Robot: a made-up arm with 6 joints. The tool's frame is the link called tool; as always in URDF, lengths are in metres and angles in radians. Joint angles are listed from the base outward.
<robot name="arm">
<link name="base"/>
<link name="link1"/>
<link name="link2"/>
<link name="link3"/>
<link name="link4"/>
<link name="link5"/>
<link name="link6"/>
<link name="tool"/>
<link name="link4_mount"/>
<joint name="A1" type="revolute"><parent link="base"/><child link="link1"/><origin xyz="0.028 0.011 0.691"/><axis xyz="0 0 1"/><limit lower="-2.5" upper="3.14"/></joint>
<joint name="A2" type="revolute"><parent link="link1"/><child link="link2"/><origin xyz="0.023 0.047 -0.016"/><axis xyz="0 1 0"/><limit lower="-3.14" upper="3.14"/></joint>
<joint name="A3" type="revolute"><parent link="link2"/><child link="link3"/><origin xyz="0.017 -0.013 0.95"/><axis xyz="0 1 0"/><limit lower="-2.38" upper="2.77"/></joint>
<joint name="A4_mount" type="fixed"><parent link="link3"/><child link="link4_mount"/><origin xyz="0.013 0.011 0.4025"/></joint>
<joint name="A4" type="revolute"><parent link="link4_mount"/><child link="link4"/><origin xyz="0.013 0.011 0.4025"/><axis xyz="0 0 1"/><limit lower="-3.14" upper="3.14"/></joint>
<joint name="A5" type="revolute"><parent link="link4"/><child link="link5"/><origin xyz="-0.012 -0.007 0.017"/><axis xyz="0 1 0"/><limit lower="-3.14" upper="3.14"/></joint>
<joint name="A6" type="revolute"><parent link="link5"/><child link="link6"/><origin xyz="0.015 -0.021 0.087"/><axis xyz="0 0 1"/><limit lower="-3.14" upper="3.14"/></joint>
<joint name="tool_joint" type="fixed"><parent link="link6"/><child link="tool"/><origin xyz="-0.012 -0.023 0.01" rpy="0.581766 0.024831 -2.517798"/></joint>
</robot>
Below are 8 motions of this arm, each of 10 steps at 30 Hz.
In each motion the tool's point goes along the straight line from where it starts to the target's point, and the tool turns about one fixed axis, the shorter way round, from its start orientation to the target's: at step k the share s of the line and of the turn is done. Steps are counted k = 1, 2, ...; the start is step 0. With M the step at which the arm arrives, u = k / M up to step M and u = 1 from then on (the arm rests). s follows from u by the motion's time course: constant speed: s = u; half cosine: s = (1 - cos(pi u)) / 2; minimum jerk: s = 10 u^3 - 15 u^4 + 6 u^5.
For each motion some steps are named. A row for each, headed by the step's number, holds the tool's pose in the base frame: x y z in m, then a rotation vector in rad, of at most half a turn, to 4 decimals.
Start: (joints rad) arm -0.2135 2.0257 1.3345 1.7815 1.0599 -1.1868
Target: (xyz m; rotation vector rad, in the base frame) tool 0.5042 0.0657 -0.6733 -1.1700 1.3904 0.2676
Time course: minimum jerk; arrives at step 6
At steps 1, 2, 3, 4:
1: 0.6764 0.0015 -0.6100 -1.1067 1.5175 0.0843
2: 0.6452 0.0131 -0.6214 -1.1188 1.4952 0.1177
3: 0.5935 0.0324 -0.6405 -1.1384 1.4574 0.1731
4: 0.5417 0.0517 -0.6595 -1.1570 1.4188 0.2281

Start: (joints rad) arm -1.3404 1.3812 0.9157 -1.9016 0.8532 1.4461
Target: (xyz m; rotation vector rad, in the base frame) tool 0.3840 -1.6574 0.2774 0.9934 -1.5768 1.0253
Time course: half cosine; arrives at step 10
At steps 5, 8, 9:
5: 0.3869 -1.6174 0.2881 1.2491 -1.4851 1.0126
8: 0.3846 -1.6498 0.2794 1.0426 -1.5606 1.0237
9: 0.3841 -1.6554 0.2779 1.0060 -1.5727 1.0249

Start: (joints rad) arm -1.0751 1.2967 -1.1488 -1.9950 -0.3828 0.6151
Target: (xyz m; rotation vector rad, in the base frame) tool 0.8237 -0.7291 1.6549 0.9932 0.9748 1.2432
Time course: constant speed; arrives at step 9
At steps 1, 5, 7, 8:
1: 0.6510 -0.8609 1.8071 0.8686 0.7528 1.2059
5: 0.7373 -0.7950 1.7310 0.9312 0.8632 1.2259
7: 0.7805 -0.7621 1.6929 0.9623 0.9189 1.2349
8: 0.8021 -0.7456 1.6739 0.9777 0.9468 1.2391

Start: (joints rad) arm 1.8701 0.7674 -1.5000 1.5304 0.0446 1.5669
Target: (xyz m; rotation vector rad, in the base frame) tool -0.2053 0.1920 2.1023 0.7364 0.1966 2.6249
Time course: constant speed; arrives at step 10
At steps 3, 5, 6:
3: -0.1257 0.1357 2.0824 0.7403 0.0010 2.5443
5: -0.1484 0.1518 2.0881 0.7397 0.0561 2.5685
6: -0.1598 0.1598 2.0909 0.7392 0.0839 2.5802

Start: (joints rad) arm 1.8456 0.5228 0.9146 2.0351 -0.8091 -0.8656
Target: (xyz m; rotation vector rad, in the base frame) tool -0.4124 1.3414 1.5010 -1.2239 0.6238 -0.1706
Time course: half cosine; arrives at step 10
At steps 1, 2, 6, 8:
1: -0.3448 1.3590 1.5113 -1.1534 0.4675 -0.3409
2: -0.3497 1.3577 1.5105 -1.1588 0.4789 -0.3287
6: -0.3885 1.3476 1.5046 -1.2000 0.5686 -0.2316
8: -0.4058 1.3431 1.5020 -1.2174 0.6086 -0.1875

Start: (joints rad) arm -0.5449 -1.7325 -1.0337 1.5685 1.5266 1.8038
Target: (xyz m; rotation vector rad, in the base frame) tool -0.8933 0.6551 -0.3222 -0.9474 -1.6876 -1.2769
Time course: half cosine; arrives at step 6
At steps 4, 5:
4: -0.9143 0.6881 -0.2842 -0.9994 -1.6642 -1.2748
5: -0.8989 0.6639 -0.3120 -0.9614 -1.6814 -1.2764

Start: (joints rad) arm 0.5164 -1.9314 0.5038 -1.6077 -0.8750 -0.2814
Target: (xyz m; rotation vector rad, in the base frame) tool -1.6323 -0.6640 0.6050 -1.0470 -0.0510 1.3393
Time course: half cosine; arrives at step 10
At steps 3, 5, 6, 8, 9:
3: -1.5777 -0.7123 0.4933 -1.0156 -0.1535 1.3227
5: -1.5979 -0.6944 0.5346 -1.0274 -0.1157 1.3291
6: -1.6085 -0.6850 0.5564 -1.0335 -0.0957 1.3324
8: -1.6257 -0.6698 0.5916 -1.0433 -0.0634 1.3374
9: -1.6306 -0.6655 0.6016 -1.0461 -0.0542 1.3388

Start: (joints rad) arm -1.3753 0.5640 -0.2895 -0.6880 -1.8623 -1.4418
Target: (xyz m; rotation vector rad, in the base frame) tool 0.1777 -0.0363 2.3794 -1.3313 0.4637 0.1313
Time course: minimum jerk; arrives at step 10
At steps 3, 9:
3: 0.2526 -0.5504 2.2646 -0.8623 0.9832 0.0339
9: 0.1785 -0.0416 2.3782 -1.3269 0.4694 0.1303

